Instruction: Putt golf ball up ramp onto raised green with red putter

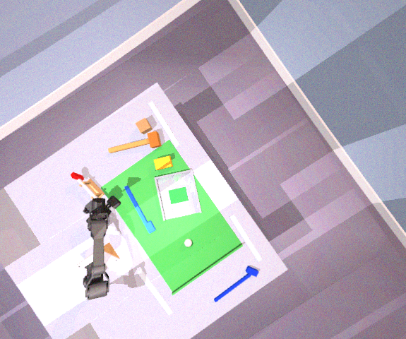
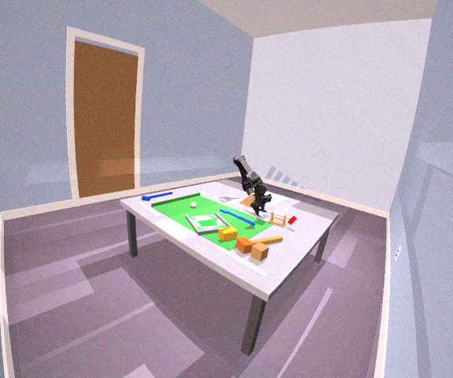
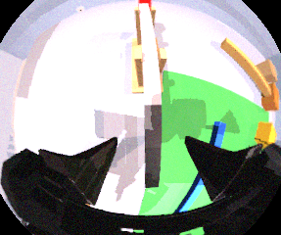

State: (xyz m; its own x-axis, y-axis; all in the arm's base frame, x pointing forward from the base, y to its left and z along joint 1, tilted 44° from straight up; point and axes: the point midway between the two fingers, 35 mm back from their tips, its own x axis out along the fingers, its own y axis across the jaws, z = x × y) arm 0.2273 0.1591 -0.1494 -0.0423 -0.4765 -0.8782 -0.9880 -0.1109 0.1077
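Right now my gripper tip is 13 cm to the right of the wooden rack and 2 cm past it. The rest, counted from my gripper tip: wooden block (42 cm ahead, 26 cm to the left, 1 cm below); yellow block (39 cm ahead, 3 cm to the left, 1 cm below); green mat (25 cm to the right, 25 cm ahead, 3 cm below).
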